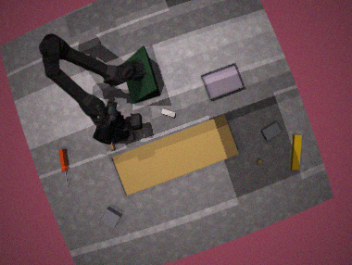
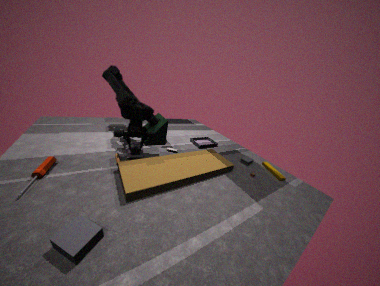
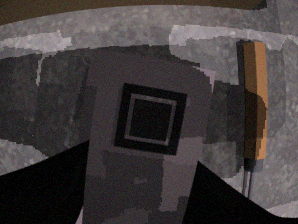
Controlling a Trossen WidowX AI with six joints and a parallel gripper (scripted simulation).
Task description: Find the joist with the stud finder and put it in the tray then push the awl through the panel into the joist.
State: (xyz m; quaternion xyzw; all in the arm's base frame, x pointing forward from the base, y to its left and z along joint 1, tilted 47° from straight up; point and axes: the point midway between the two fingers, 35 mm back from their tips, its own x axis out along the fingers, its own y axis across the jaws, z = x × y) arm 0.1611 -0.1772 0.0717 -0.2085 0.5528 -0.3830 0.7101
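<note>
Now: gripper tip 80 mm to the left of the orange awl, 20 mm past it and 20 mm above it. From my gripper tip the other things lie so: stud finder 20 mm above, 10 mm ahead; orange-handled screwdriver 350 mm to the right, 60 mm ahead, 10 mm below; white piece 210 mm to the left, 20 mm below, 20 mm ahead.
</note>
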